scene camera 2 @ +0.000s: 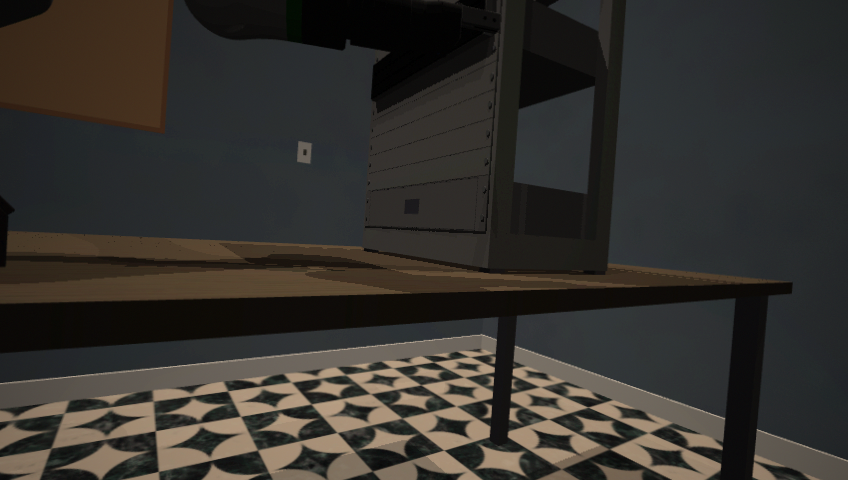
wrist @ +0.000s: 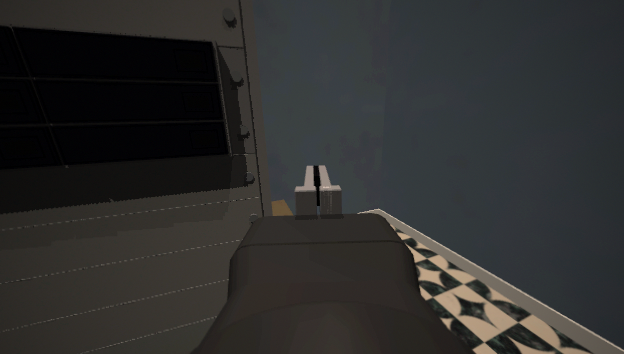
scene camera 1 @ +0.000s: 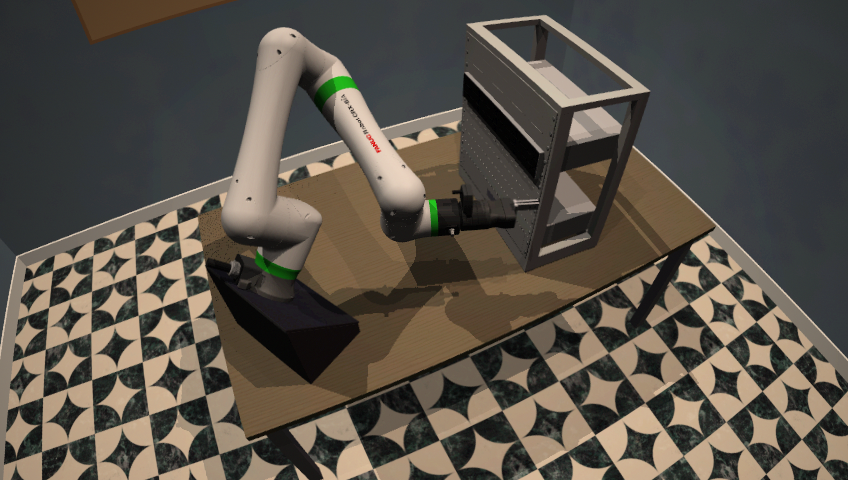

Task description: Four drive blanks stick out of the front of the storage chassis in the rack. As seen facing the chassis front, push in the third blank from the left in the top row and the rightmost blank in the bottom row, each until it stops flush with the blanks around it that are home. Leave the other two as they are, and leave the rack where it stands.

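Where they show: gripper, fingertip midpoint: [scene camera 2: 498, 24] [wrist: 316, 178] [scene camera 1: 537, 204]; arm's base, origin of the base link: [scene camera 1: 267, 288].
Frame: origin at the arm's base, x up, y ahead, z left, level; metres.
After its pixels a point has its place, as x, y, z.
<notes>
The storage chassis [scene camera 1: 502, 129] {0.218, 0.717, 0.209} [scene camera 2: 410, 68] {0.197, 0.711, 0.266} [wrist: 135, 102] {0.223, 0.731, 0.087} shows as a black band on the rack's grey front. In the wrist view, the right part of its front has three rows of very dark blanks. The rightmost blank in the bottom row [wrist: 140, 143] {0.194, 0.731, 0.090} shows no clear step against its neighbours. The third blank from the left in the top row cannot be made out. My gripper [scene camera 1: 537, 202] {0.159, 0.720, -0.042} [wrist: 316, 178] {0.159, 0.720, -0.042} is shut and empty. In the wrist view its tips are right of and below the chassis, past the rack's right front edge. Contact with the rack cannot be judged.
The rack [scene camera 1: 604, 98] {0.422, 0.890, 0.019} [scene camera 2: 505, 148] {-0.001, 0.777, 0.002} stands on the wooden table [scene camera 1: 357, 237] {-0.196, 0.277, 0.290} [scene camera 2: 178, 285] {-0.196, 0.363, -0.170}, with open sides and shelves behind its front. Grey panels with screw heads lie above and below the chassis. The arm's dark base [scene camera 1: 285, 333] {0.078, 0.050, -0.200} stands at the table's other end.
</notes>
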